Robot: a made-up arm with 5 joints.
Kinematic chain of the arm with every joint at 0, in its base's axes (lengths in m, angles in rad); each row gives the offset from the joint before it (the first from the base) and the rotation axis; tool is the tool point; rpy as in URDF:
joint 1: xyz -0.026 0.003 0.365 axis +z
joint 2: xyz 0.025 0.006 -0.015 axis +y
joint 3: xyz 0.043 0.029 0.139 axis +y
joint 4: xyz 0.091 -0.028 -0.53 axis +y
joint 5: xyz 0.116 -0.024 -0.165 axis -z
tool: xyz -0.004 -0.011 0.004 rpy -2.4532 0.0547 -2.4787
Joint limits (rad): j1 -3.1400..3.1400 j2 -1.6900..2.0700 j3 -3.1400..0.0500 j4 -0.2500..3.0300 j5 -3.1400..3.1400
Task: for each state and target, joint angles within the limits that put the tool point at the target. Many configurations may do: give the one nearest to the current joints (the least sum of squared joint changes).
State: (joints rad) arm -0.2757 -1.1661 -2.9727 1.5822 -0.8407
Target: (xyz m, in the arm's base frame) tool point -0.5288 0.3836 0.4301
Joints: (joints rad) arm -0.6916 -1.6823 -3.1400 2.3494 -0.8057
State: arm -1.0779 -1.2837 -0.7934 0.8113 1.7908
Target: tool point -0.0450 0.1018 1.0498
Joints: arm -1.4866 -1.6900 -1.4822 1.3204 1.7984
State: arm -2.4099 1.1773 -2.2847 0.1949 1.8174
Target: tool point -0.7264 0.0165 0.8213
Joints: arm -3.1400 1.1662 -3.1089 -0.2500 1.4272
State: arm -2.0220 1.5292 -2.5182 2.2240 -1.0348
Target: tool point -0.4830 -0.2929 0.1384
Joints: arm -2.5188 1.2929 -2.5414 2.7968 -1.0146
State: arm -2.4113 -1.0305 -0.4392 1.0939 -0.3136
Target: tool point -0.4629 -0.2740 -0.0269
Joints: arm -2.5210 -0.3958 -0.3028 0.8254 -0.3645
